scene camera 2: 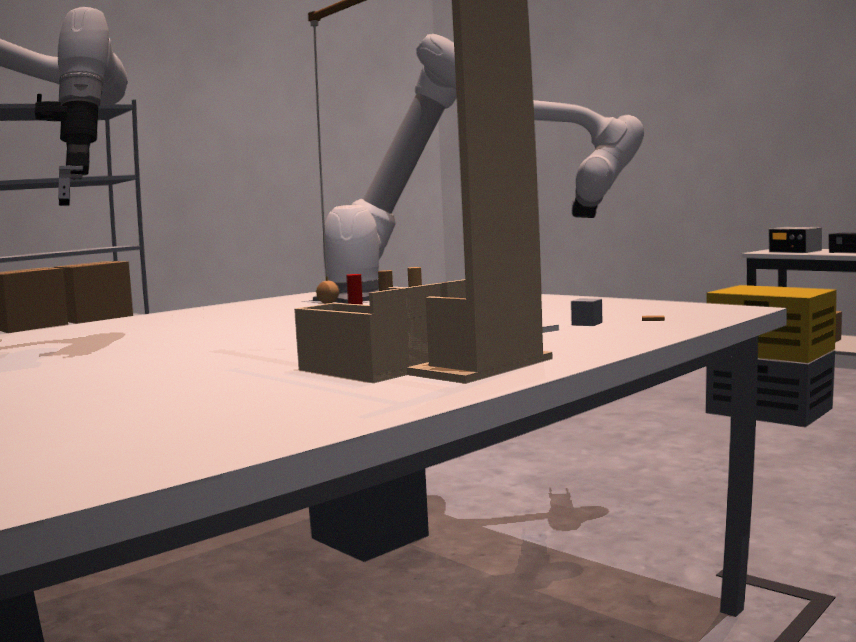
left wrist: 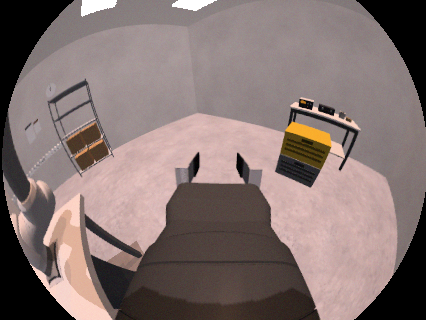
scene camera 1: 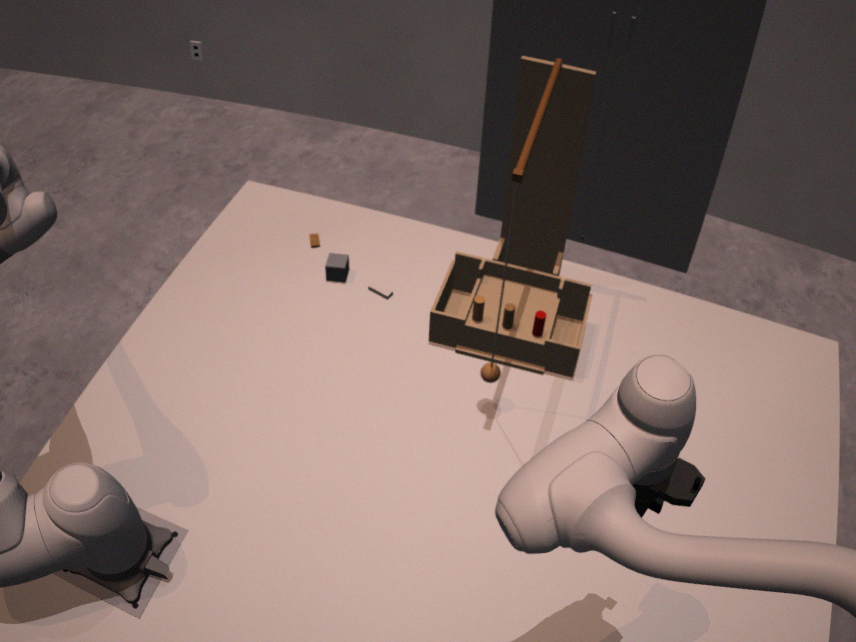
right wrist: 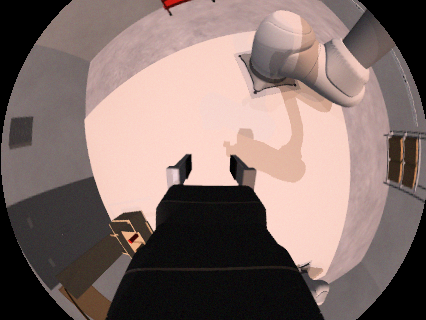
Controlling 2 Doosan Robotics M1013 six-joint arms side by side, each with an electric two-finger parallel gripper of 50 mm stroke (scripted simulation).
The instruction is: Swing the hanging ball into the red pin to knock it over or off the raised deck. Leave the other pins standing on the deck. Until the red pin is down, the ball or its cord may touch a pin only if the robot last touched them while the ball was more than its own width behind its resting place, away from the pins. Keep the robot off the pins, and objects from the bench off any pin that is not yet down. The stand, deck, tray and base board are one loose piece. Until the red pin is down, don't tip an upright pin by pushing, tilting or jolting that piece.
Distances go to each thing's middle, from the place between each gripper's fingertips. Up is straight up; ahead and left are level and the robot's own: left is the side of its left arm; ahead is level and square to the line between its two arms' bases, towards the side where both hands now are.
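Labels:
I see that the dark cube (scene camera 2: 584,311) is far below my right hand (scene camera 2: 64,202), and it is also far to the left of that hand and far ahead of it.
Measured from my left hand, the cube is a fair way below, far ahead and far to the right.

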